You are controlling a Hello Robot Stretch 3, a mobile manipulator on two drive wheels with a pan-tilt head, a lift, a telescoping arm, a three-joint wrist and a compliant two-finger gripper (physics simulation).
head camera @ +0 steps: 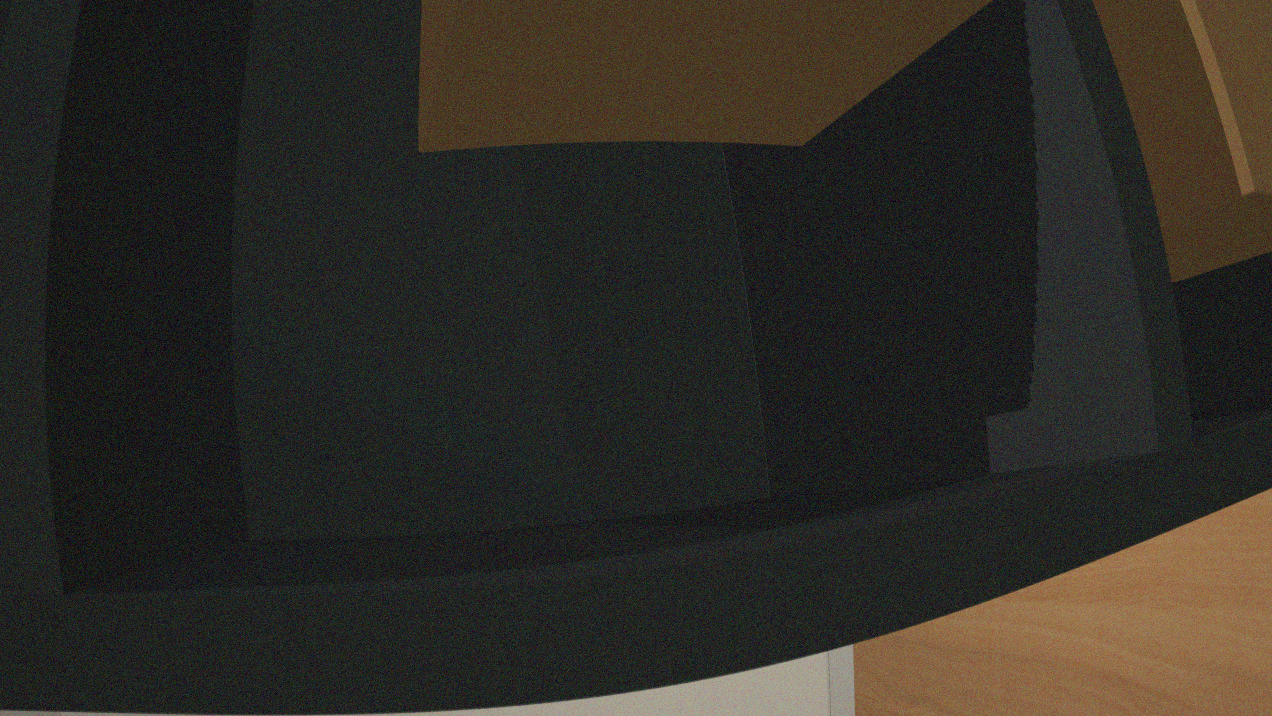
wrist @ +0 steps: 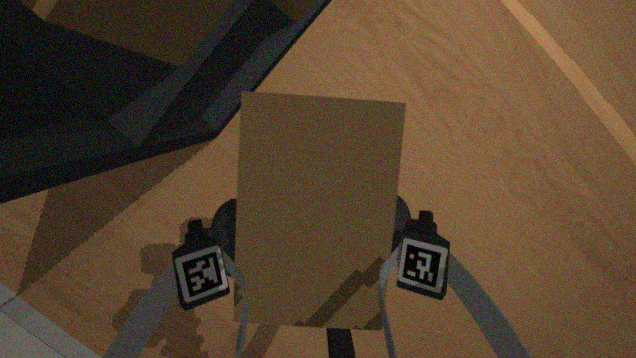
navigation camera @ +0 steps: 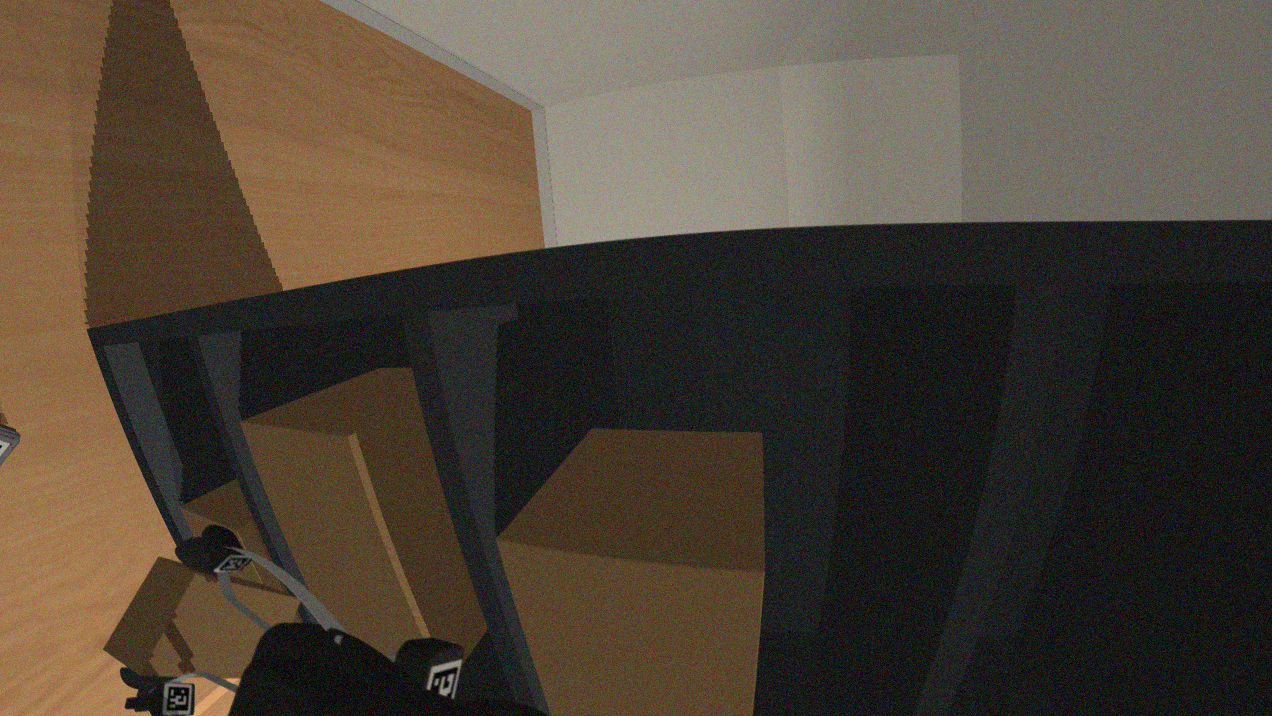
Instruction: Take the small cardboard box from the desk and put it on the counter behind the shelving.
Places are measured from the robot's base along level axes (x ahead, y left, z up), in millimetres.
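Pixels of known places: gripper, fingertip midpoint: (wrist: 310,222) (navigation camera: 170,604).
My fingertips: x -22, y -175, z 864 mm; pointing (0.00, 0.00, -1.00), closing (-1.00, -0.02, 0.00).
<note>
Behind a point stands the place of what it marks.
The small cardboard box (navigation camera: 213,622) {x -19, y -178, z 920 mm} (wrist: 320,175) {x -26, y -211, z 918 mm} is held between the two fingertips of my gripper (navigation camera: 180,620) {x -22, y -175, z 864 mm} (wrist: 310,222) {x -22, y -175, z 864 mm}. Both pads press on its sides in the wrist view, and the floor shows around and beyond it. In the navigation view the held box is at the lower left, beside the end of the dark shelving (head camera: 445,631) {x 250, y -179, z 1290 mm} (navigation camera: 712,257) {x 256, y -172, z 1224 mm} (wrist: 100,162) {x 251, y -177, z 620 mm}. The shelving fills most of the head view. Neither the desk nor the counter can be made out in these views.
Larger cardboard boxes stand in the shelving's compartments, one at the top of the head view (head camera: 605,71) {x 223, y -497, z 1166 mm} and others in the navigation view (navigation camera: 658,622) {x 40, y -443, z 1161 mm} (navigation camera: 311,506) {x 83, y -395, z 661 mm}. A pale wall (navigation camera: 667,160) {x 2214, y -1229, z 822 mm} rises past the shelving. Wooden floor (head camera: 1068,640) {x 1385, y -586, z 0 mm} (navigation camera: 400,177) {x 1265, y -536, z 0 mm} (wrist: 500,200) {x -670, y 59, z 0 mm} runs beside the shelving.
</note>
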